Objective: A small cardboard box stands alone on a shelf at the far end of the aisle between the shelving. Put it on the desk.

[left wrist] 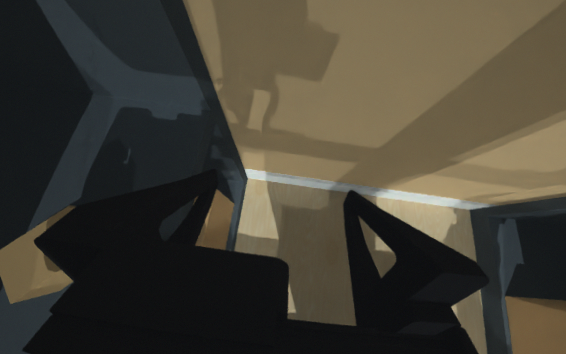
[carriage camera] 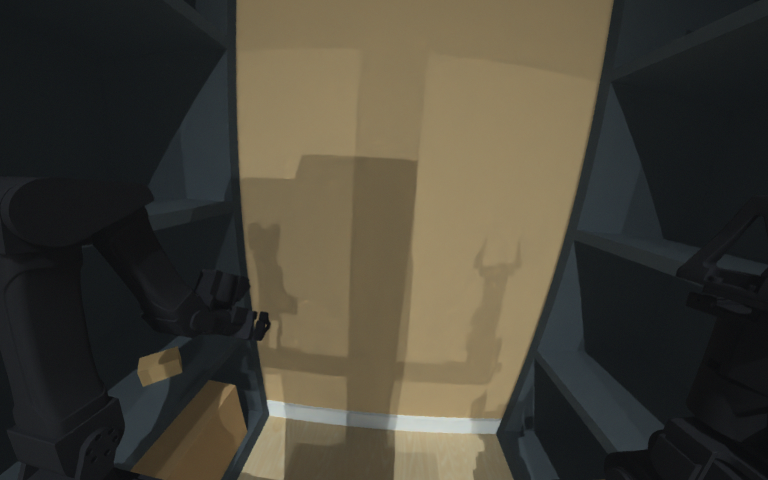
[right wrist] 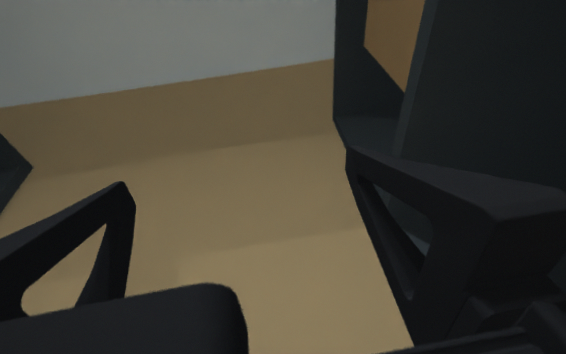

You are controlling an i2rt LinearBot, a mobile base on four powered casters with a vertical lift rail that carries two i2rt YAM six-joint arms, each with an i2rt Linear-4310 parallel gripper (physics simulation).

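Frame: origin at the left arm's base, x right, y ahead, z up, level; metres.
Seen in the pictures: left gripper, fingertip midpoint: (left wrist: 282, 187) (carriage camera: 253, 323); right gripper, fingertip midpoint: (right wrist: 241, 174).
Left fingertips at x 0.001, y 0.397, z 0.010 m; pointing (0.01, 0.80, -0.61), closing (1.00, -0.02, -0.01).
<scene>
Offsets run from my left fingertips to a thing's top centre. Level surfaces: height alone.
A small cardboard box @(dx -0.249, dy -0.084, dz -0.095 m) (carriage camera: 160, 366) (left wrist: 30, 257) sits on a shelf @(dz -0.145 m) (carriage camera: 133, 404) of the left shelving, at the lower left in the carriage camera. In the left wrist view it shows at the left edge, partly behind a finger. My left gripper (carriage camera: 263, 325) (left wrist: 282, 187) is open and empty, above and to the right of the box, pointing toward the end wall and floor. My right gripper (right wrist: 241, 174) is open and empty, at the right side of the aisle, facing the wall. The desk does not show in these views.
A larger cardboard box @(dx -0.298, dy -0.161, dz -0.332 m) (carriage camera: 198, 433) (left wrist: 218, 220) stands on a lower level of the left shelving. Shelving (carriage camera: 617, 396) also lines the right side. The tan end wall (carriage camera: 481, 169) closes the aisle. Another box (left wrist: 537, 325) shows at the lower right in the left wrist view.
</scene>
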